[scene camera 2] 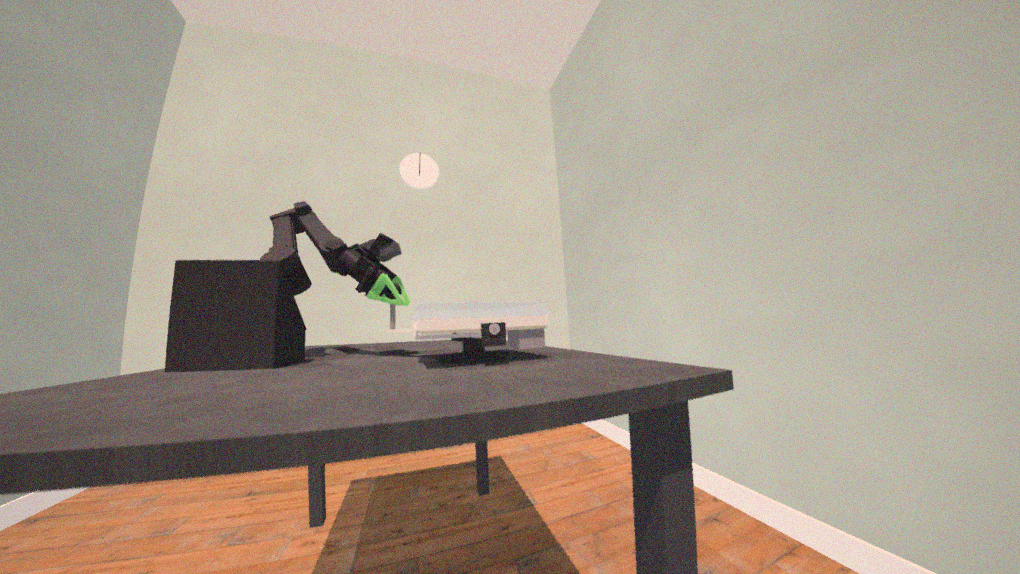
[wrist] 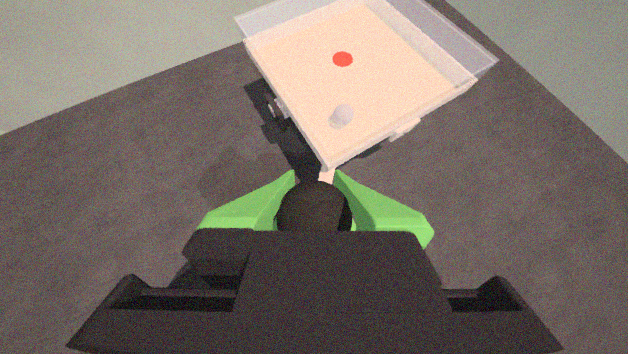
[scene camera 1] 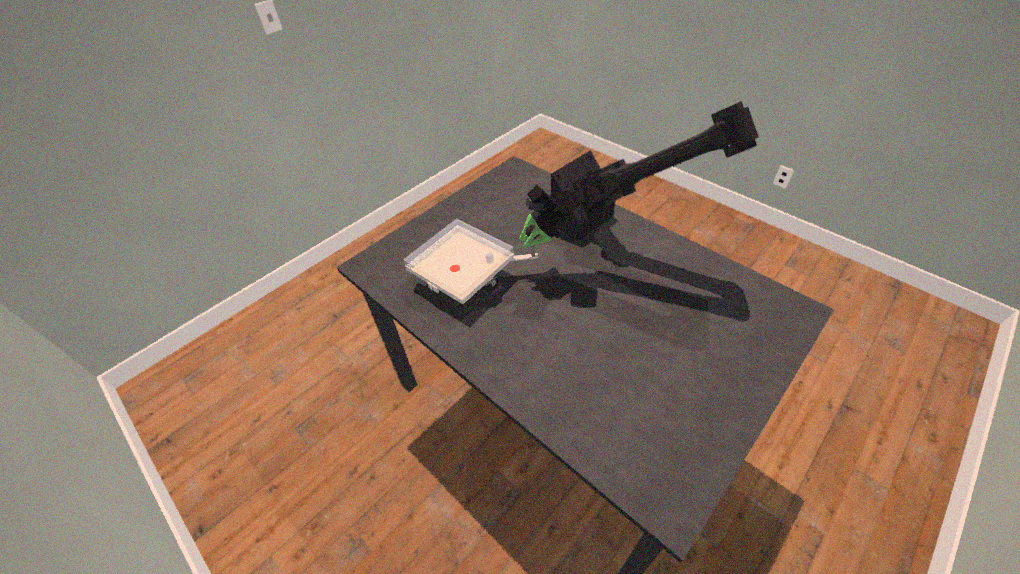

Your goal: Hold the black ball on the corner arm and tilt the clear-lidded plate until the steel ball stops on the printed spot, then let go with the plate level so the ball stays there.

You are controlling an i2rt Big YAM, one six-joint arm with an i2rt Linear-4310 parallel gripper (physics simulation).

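Observation:
My gripper (wrist: 314,176) (scene camera 2: 400,294) is shut on the black ball (wrist: 312,207), which sits between its green fingers. The pale corner arm (scene camera 1: 524,257) (wrist: 326,175) runs from the near corner of the clear-lidded plate (scene camera 1: 467,298) (wrist: 287,112) to the ball. The red printed spot (scene camera 1: 455,268) (wrist: 342,59) lies on the plate's floor. The grey steel ball (scene camera 1: 489,257) (wrist: 342,115) is off the spot, between it and the plate's near corner in the wrist view, and away from the walls. In scene camera 2 the plate (scene camera 2: 479,324) looks about level; any slight tilt is hard to tell.
The plate stands on a dark support (scene camera 2: 472,346) with a black block bearing a pale disc (scene camera 2: 494,329) on its side. The dark table (scene camera 1: 606,385) (scene camera 2: 356,406) has its edge close beyond the plate. A large black box (scene camera 2: 221,314) stands by the arm.

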